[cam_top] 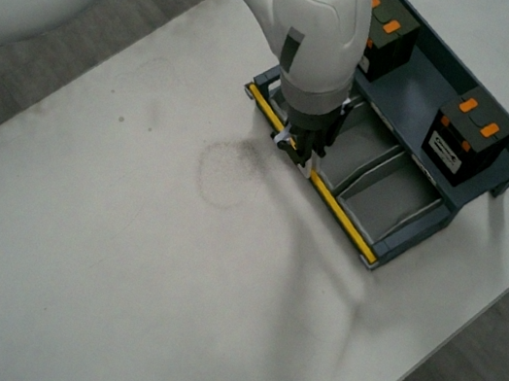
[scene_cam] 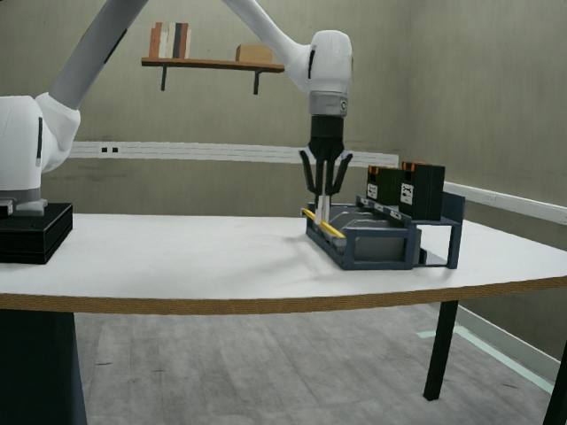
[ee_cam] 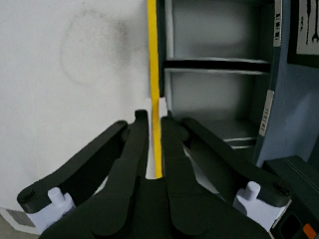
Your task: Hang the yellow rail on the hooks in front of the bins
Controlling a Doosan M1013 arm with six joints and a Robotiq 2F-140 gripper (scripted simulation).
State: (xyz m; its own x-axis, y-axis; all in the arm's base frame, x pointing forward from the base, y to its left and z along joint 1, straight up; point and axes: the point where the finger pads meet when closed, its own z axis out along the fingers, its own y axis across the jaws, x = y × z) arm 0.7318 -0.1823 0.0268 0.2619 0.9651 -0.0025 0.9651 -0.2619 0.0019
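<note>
The yellow rail lies 3 cm below my hand.
</note>
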